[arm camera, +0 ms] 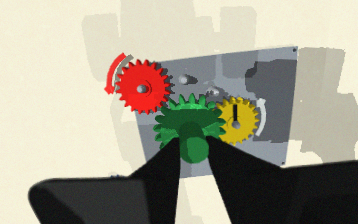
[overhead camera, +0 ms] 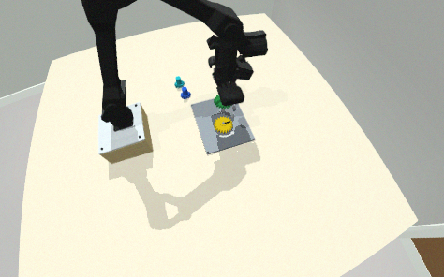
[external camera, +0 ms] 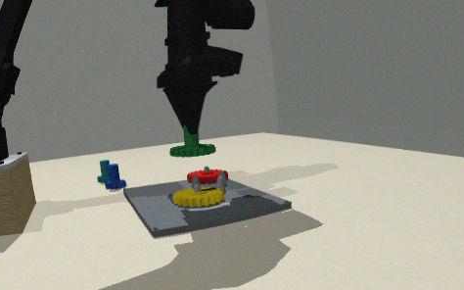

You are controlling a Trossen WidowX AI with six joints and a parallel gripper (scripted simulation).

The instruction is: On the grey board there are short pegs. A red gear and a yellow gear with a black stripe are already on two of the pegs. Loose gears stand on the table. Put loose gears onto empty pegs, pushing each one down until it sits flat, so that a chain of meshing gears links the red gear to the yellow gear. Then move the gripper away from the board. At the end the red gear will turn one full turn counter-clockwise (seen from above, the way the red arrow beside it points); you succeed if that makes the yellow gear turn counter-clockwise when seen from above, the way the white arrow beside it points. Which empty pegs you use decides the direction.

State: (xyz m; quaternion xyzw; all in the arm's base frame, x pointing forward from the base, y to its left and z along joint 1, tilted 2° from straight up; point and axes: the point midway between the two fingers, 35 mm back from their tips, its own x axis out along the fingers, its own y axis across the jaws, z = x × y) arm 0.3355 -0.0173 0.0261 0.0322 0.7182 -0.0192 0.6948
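Now: gripper tip 2 cm past the grey board, 4 cm to the left of it and 8 cm above it. From my gripper tip the other things lie so: green gear (1 cm below); yellow gear (2 cm behind, 6 cm to the right, 7 cm below); red gear (4 cm ahead, 5 cm to the left, 7 cm below).
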